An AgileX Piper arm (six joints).
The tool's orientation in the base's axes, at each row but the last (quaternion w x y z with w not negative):
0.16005, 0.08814, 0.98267, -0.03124
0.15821, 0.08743, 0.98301, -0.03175
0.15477, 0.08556, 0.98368, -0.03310
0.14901, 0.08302, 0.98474, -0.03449
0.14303, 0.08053, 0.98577, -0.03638
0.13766, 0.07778, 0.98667, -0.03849
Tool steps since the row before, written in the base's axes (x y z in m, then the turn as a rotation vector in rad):
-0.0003, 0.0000, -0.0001, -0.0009, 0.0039, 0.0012
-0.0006, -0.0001, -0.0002, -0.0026, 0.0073, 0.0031
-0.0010, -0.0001, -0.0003, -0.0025, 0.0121, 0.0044
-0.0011, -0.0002, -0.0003, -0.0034, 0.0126, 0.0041
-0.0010, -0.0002, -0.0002, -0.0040, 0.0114, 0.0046
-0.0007, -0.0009, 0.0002, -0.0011, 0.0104, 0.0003
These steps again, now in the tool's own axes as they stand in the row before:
0.0003, -0.0001, 0.0000, 0.0011, 0.0036, -0.0018
0.0006, -0.0002, 0.0000, 0.0026, 0.0066, -0.0044
0.0010, -0.0003, 0.0000, 0.0029, 0.0113, -0.0060
0.0011, -0.0004, 0.0000, 0.0039, 0.0116, -0.0061
0.0010, -0.0004, -0.0001, 0.0042, 0.0103, -0.0066
0.0005, -0.0010, -0.0003, 0.0024, 0.0100, -0.0016

